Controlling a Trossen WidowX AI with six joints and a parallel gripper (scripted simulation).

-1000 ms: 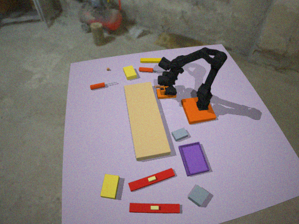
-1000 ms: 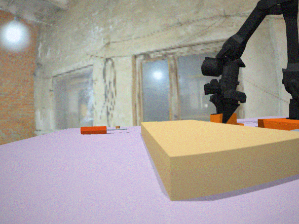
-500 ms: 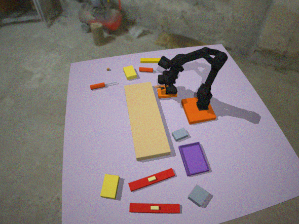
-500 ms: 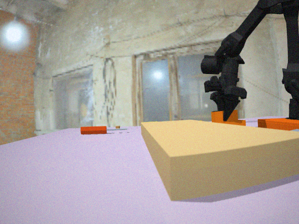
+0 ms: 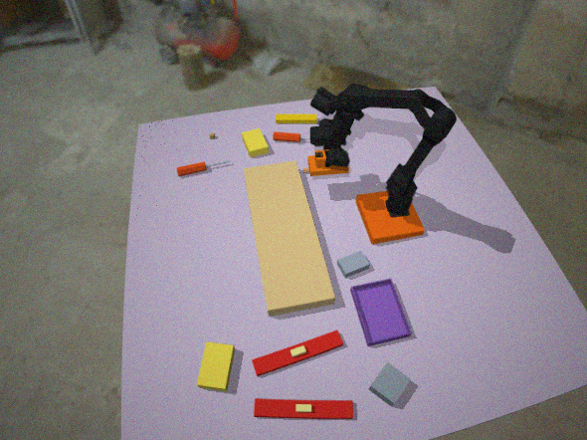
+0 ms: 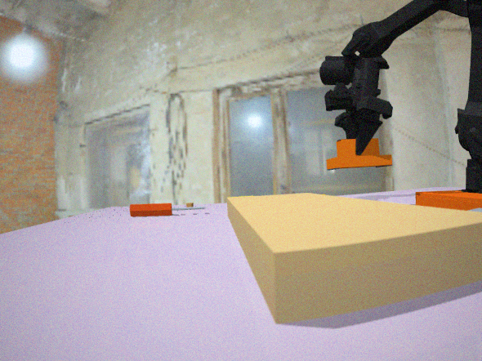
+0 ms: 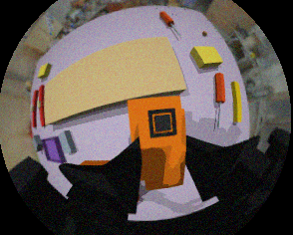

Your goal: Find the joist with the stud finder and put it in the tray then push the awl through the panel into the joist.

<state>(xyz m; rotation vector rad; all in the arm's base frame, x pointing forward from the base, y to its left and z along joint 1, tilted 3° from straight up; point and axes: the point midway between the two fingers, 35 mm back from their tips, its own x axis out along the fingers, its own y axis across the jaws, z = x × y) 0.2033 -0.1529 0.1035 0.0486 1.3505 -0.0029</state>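
Now: the awl 20 mm behind my gripper tip, 70 mm to the right of it and 110 mm below it. From my gripper tip the other things lie so: yellow bar (40 mm ahead, 360 mm to the right, 100 mm below); then orange stud finder (10 mm ahead, 20 mm above); then dark square indicator (20 mm ahead, 30 mm above).
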